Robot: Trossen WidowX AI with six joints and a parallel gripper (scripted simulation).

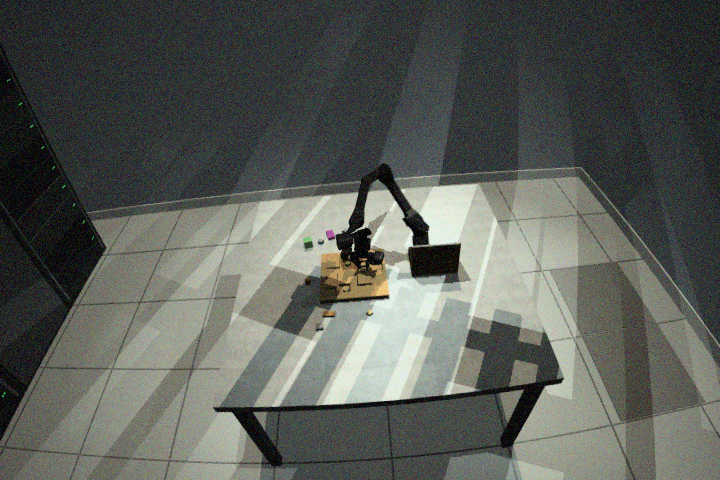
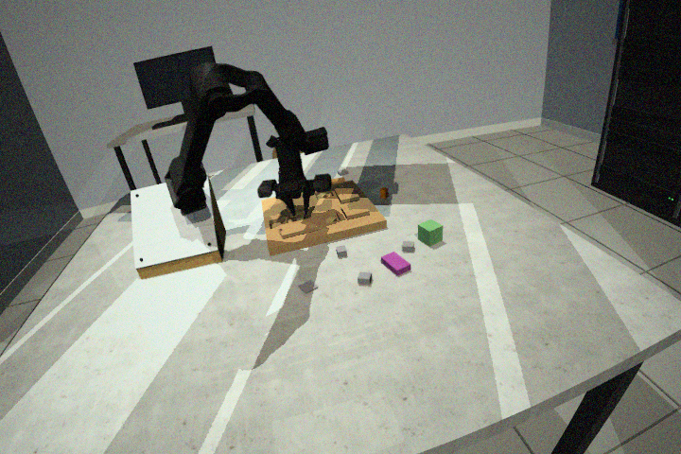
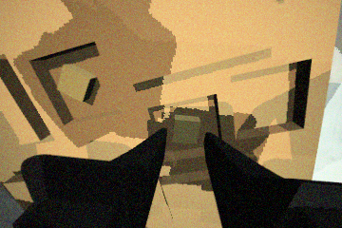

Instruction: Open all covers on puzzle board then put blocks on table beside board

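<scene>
The tan puzzle board is 5 cm ahead of my gripper tip. The rest, counted from my gripper tip: magenta block: 14 cm ahead, 29 cm to the right, 2 cm below; then brown block: 17 cm ahead, 22 cm to the left, 2 cm below; then orange cylinder: 26 cm ahead, 3 cm to the left, 1 cm below.
</scene>
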